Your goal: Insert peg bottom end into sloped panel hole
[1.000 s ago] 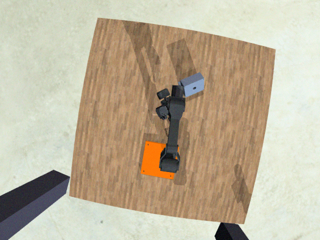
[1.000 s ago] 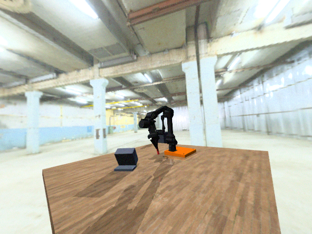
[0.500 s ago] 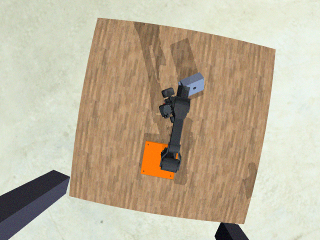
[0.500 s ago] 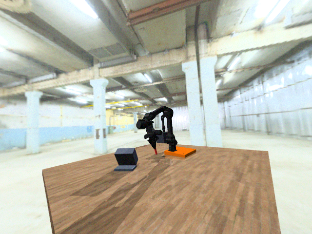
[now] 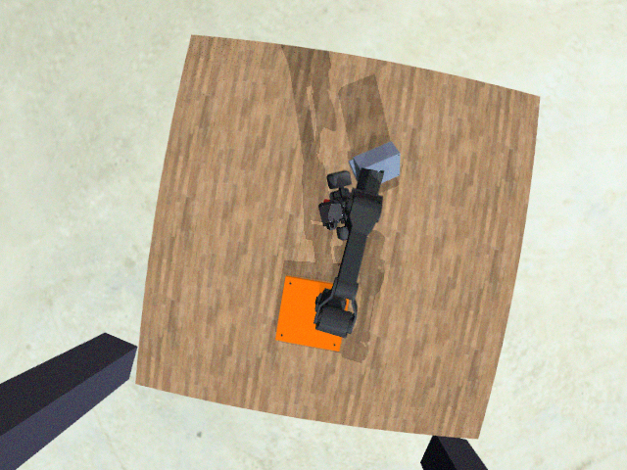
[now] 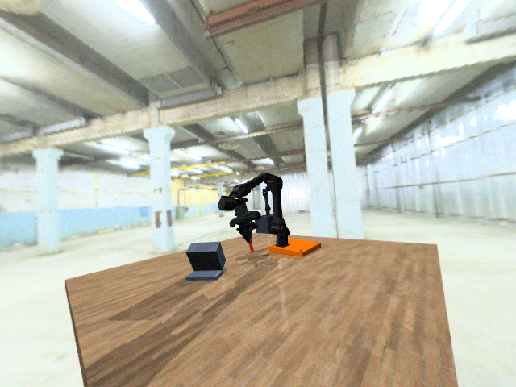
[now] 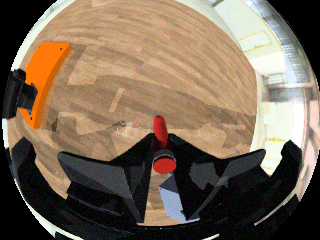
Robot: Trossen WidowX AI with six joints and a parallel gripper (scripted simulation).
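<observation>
The small dark hole lies 140 mm ahead of my gripper tip, 120 mm to the right of it and 20 mm below it. Also, from my gripper tip: small red peg 20 mm above, 10 mm to the right; then grey-blue sloped panel 160 mm ahead, 100 mm to the right, 40 mm below.
</observation>
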